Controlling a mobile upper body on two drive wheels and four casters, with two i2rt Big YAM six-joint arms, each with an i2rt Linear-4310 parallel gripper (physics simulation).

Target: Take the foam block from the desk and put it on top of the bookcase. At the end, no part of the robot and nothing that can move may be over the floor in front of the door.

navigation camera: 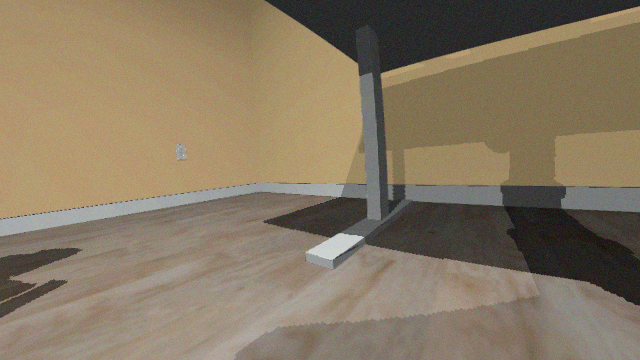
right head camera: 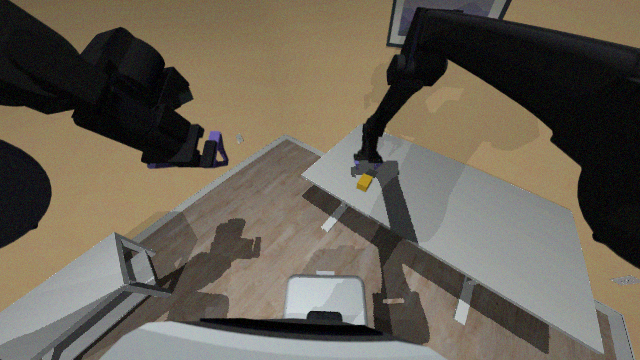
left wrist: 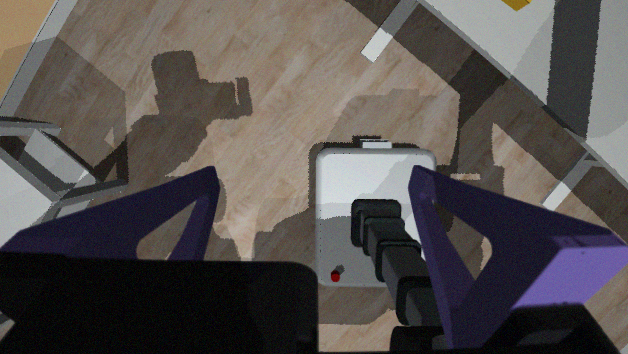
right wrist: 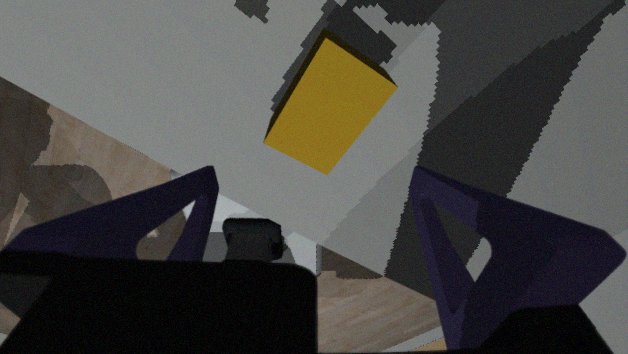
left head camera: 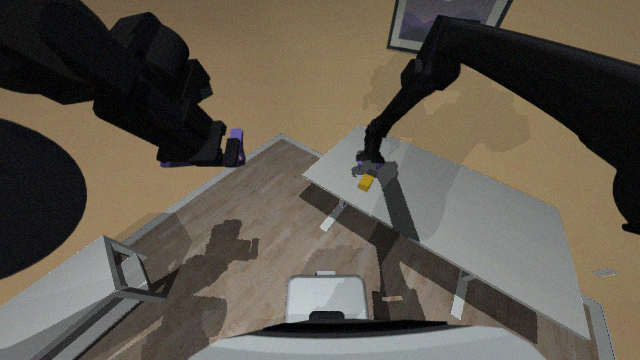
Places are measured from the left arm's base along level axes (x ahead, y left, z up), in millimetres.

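Pixels of known places: left gripper, fingertip midpoint: (right head camera: 207,162) (left wrist: 313,176) (left head camera: 222,161); right gripper, fingertip midpoint: (right head camera: 365,169) (right wrist: 313,176) (left head camera: 367,169).
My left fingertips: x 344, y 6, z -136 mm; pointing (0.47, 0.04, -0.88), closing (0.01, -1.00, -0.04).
Ahead of a thing's pixels: the offset from my left fingertips to its top centre. "*": to the spot under its first point. Level surfaces: height alone.
The yellow foam block {386 mm ahead, 467 mm right, 509 mm down} (left head camera: 366,182) (right head camera: 364,182) (left wrist: 517,4) (right wrist: 330,107) lies on the white desk {554 mm down} (left head camera: 475,215) (right head camera: 480,215) (right wrist: 125,90), near its left corner in the head views. My right gripper (left head camera: 370,164) (right head camera: 367,163) (right wrist: 313,176) is open and empty above the desk, close to the block; the block shows beyond its fingertips in the right wrist view. My left gripper (left head camera: 205,164) (right head camera: 188,164) (left wrist: 313,176) is open and empty, away from the desk. A grey-white piece of furniture {* 269 mm back, 1605 mm left, 824 mm down} (left head camera: 55,285) (right head camera: 60,280) at lower left may be the bookcase; I cannot tell. No door shows.
The robot's white base (left head camera: 325,295) (right head camera: 325,292) stands between the desk and the left furniture. A desk leg {* 655 mm ahead, 408 mm right, 993 mm down} (navigation camera: 374,145) with a floor foot (navigation camera: 335,248) stands ahead. A framed picture (left head camera: 430,20) hangs on the wall behind the desk. A large dark rounded shape (left head camera: 35,200) fills the left edge.
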